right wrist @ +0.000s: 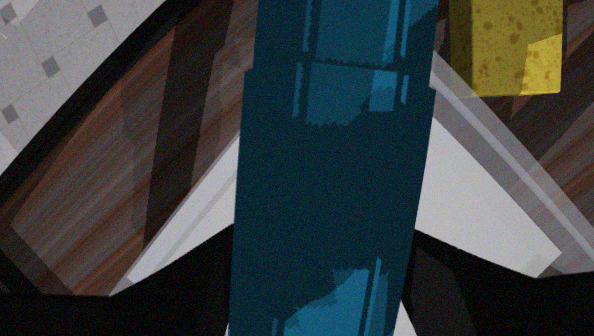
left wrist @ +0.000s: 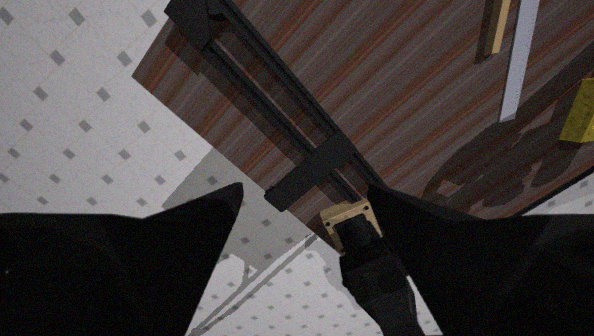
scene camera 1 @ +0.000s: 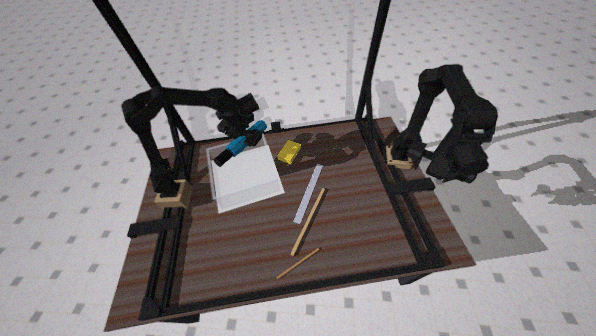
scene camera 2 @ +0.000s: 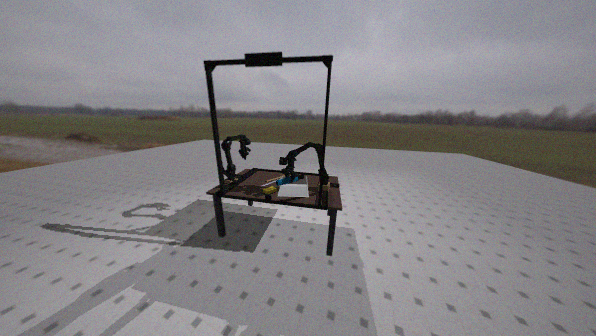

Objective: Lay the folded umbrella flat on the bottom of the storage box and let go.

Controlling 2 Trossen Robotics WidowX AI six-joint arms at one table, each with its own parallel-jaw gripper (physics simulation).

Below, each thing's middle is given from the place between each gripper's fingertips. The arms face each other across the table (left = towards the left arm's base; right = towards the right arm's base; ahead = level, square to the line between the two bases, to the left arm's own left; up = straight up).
I see my right gripper 2 cm below the folded umbrella (right wrist: pixel 336 116), 1 cm to the left of it and 1 cm short of it. From my right hand the other things lie so: yellow block (right wrist: pixel 496 55) (19 cm to the left, 10 cm below, 1 cm ahead); then grey flat strip (left wrist: pixel 525 24) (24 cm to the left, 23 cm ahead, 11 cm below); then storage box (scene camera 1: pixel 251 174) (9 cm ahead, 7 cm below, 3 cm to the right).
My left gripper is now 38 cm to the left of the grey flat strip, 20 cm above it and 13 cm past it. Also, from my left hand: yellow block 42 cm to the right, 36 cm behind, 19 cm below; folded umbrella 62 cm to the right, 35 cm behind, 6 cm below; storage box 64 cm to the right, 27 cm behind, 16 cm below.
